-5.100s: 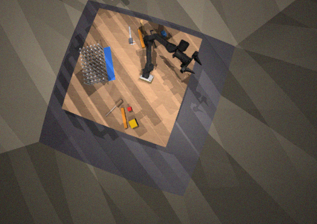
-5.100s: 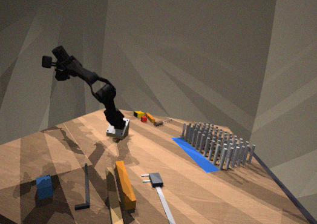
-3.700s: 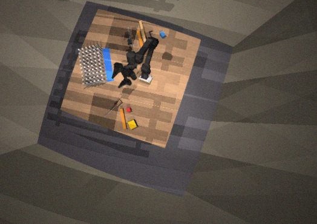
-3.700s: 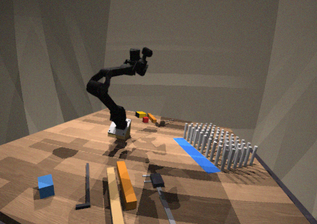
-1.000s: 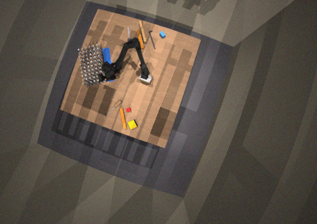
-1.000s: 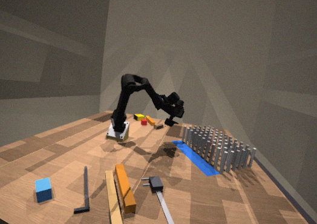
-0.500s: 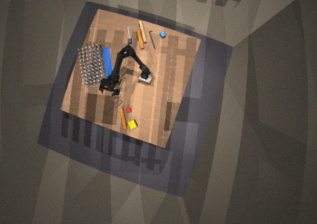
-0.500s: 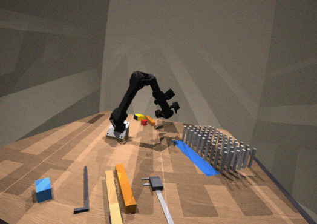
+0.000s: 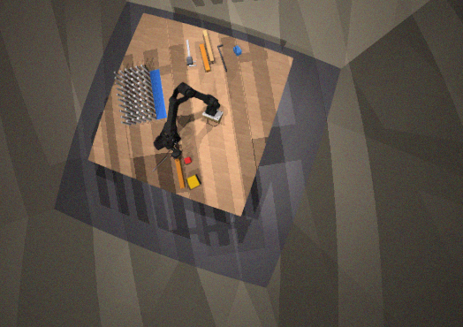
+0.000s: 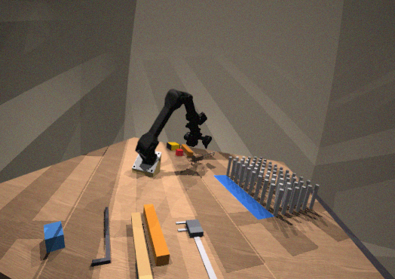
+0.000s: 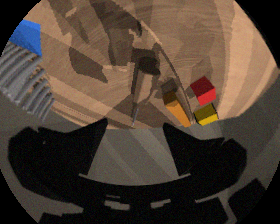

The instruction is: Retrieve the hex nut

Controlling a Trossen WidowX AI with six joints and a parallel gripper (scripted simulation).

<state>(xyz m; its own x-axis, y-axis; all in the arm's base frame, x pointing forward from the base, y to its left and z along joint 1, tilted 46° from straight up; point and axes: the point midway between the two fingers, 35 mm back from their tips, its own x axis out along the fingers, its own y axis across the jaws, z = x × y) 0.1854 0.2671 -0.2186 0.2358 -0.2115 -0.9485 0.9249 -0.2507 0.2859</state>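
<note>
Right now the tan-handled hook tool is 4 cm ahead of my gripper tip, 9 cm to the left of it and 8 cm below it. Also, from my gripper tip: yellow block 24 cm behind, 15 cm to the left, 7 cm below; then red cube 15 cm behind, 2 cm to the left, 7 cm below; then blue taped strip 27 cm ahead, 38 cm to the right, 9 cm below.
</note>
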